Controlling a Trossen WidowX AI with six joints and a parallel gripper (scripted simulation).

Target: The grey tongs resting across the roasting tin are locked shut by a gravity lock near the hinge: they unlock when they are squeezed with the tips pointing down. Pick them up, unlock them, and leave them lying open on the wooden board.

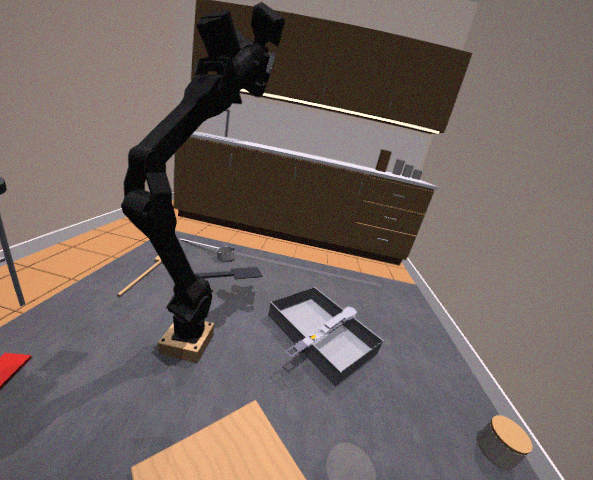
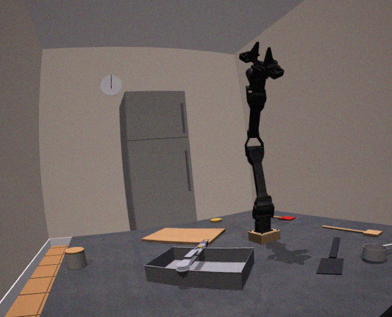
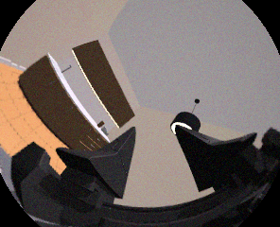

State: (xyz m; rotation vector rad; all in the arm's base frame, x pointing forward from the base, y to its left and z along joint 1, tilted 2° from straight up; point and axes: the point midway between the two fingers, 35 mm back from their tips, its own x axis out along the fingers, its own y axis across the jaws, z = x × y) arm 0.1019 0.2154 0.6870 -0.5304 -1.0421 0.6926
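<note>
My gripper tip is now 240 mm short of the yellow lock piece, 190 mm to the left of it and 690 mm above it. Round my gripper tip: black spatula 90 mm behind, 140 mm to the left, 750 mm below; roasting tin 280 mm ahead, 100 mm to the right, 730 mm below; wooden board 140 mm ahead, 570 mm to the right, 750 mm below.
</note>
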